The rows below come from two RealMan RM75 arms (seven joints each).
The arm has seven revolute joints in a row. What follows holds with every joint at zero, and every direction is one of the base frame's. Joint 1 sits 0.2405 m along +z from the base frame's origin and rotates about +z. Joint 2 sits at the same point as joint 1 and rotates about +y. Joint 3 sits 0.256 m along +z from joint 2 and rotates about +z. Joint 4 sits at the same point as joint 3 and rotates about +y. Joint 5 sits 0.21 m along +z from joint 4 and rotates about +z. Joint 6 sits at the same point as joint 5 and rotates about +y. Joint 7 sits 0.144 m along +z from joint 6 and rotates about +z. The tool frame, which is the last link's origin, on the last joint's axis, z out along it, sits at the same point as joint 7; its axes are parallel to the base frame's.
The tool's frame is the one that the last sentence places.
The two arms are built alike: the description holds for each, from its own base.
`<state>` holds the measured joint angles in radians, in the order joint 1, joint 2, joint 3, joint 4, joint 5, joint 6, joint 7, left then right.
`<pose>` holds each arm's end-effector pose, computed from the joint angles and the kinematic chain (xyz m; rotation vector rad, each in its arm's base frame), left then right.
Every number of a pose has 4 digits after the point. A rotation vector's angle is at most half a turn.
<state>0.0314 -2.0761 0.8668 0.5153 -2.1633 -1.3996 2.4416 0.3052 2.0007 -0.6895 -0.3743 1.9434 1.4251 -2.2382</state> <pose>-0.3894 0.2047 0.0627 -1.7155 -0.5403 -0.7447 0.3429 0.3039 0.0685 -1.8756 0.5550 0.9792</pose>
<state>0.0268 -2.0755 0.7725 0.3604 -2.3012 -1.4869 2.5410 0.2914 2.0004 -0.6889 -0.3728 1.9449 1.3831 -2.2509</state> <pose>-0.4035 0.1830 0.0725 -1.4945 -0.5475 -0.7673 0.3529 0.3012 0.0681 -1.8546 0.5844 0.9250</pose>
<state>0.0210 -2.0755 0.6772 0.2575 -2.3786 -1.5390 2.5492 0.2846 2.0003 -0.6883 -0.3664 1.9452 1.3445 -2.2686</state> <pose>-0.4145 0.1661 0.0805 -1.3131 -0.5898 -0.7946 0.3608 0.2998 0.0665 -1.8396 0.6063 0.8754</pose>
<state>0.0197 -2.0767 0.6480 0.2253 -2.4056 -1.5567 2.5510 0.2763 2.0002 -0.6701 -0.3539 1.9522 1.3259 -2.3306</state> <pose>-0.4173 0.1603 0.0824 -1.2525 -0.6008 -0.8031 0.3685 0.2964 0.0678 -1.8129 0.5820 0.8193</pose>
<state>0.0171 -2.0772 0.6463 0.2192 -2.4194 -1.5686 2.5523 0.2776 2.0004 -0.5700 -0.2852 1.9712 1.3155 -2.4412</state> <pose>-0.4164 0.1600 0.0836 -1.2379 -0.5928 -0.8127 0.3828 0.2896 0.0718 -1.7032 0.5739 0.7661</pose>
